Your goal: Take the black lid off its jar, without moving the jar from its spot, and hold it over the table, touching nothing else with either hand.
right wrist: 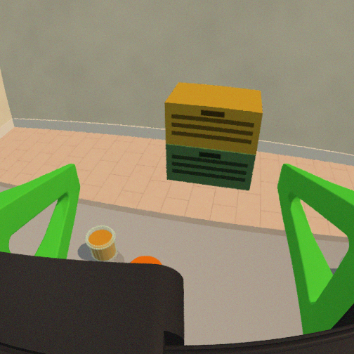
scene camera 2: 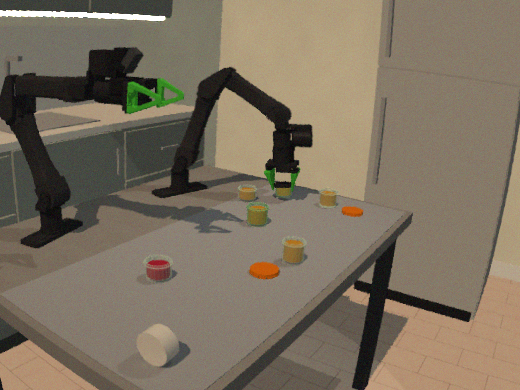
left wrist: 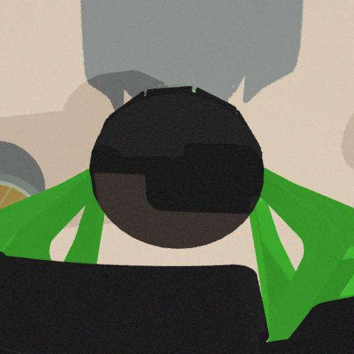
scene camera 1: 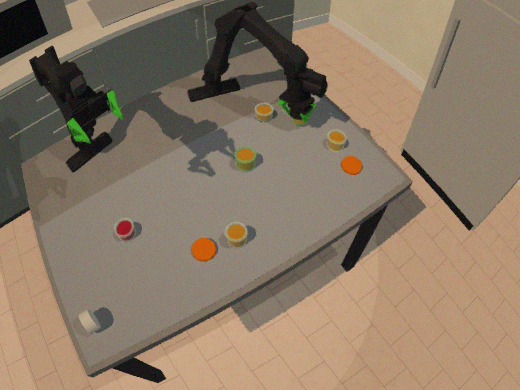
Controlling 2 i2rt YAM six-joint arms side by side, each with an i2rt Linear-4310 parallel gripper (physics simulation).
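Places are measured from the left arm's base along level axes (x ahead, y down, z left), in centimetres.
Where they show: left gripper, fingertip midpoint: (scene camera 2: 282, 190) (scene camera 1: 297, 117); right gripper, fingertip midpoint: (scene camera 2: 173, 97) (scene camera 1: 106, 129); left arm's base, link origin: (scene camera 2: 179, 190) (scene camera 1: 213, 90); right arm's base, link origin: (scene camera 2: 52, 233) (scene camera 1: 89, 152).
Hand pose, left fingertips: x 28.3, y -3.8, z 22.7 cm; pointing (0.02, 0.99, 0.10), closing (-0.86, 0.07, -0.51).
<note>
Things, the pixels of their centre, and the offset from my left fingertips. "spot": a spot on its surface instead.
- black lid, body centre: (scene camera 1: 299, 112) (scene camera 2: 283, 184) dz +0.8, dx -0.6, dy -1.6 cm
- orange lid, body centre: (scene camera 1: 351, 165) (scene camera 2: 352, 211) dz +10.1, dx +22.5, dy +3.1 cm
- red-filled jar, body centre: (scene camera 2: 158, 268) (scene camera 1: 125, 230) dz -64.2, dx +23.3, dy +1.3 cm
- edge, surface spot: (scene camera 1: 89, 321) spot: dz -80.0, dx +50.4, dy -2.5 cm
My left gripper (scene camera 1: 298, 116) (scene camera 2: 283, 185) (left wrist: 176, 175) points straight down and is shut on the black lid (scene camera 2: 283, 185) (left wrist: 177, 215), one green finger on each side of its rim. The lid is level. Its jar (scene camera 1: 300, 122) (scene camera 2: 283, 193), with yellow-orange contents, is directly below it near the table's back right. Whether there is a small gap between lid and jar I cannot tell; the lid hides nearly all of the jar in the left wrist view. My right gripper (scene camera 1: 104, 128) (scene camera 2: 171, 100) (right wrist: 178, 174) is open and empty, high above the table's back left.
Orange-filled jars (scene camera 1: 264, 112) (scene camera 1: 336, 140) stand on both sides of the left gripper. Another jar (scene camera 1: 245, 158) (scene camera 2: 257, 214) is mid-table. An orange lid (scene camera 1: 352, 165) (scene camera 2: 352, 211) lies at the right. A red-filled jar (scene camera 1: 125, 229) and a white disc on edge (scene camera 1: 89, 321) are leftward.
</note>
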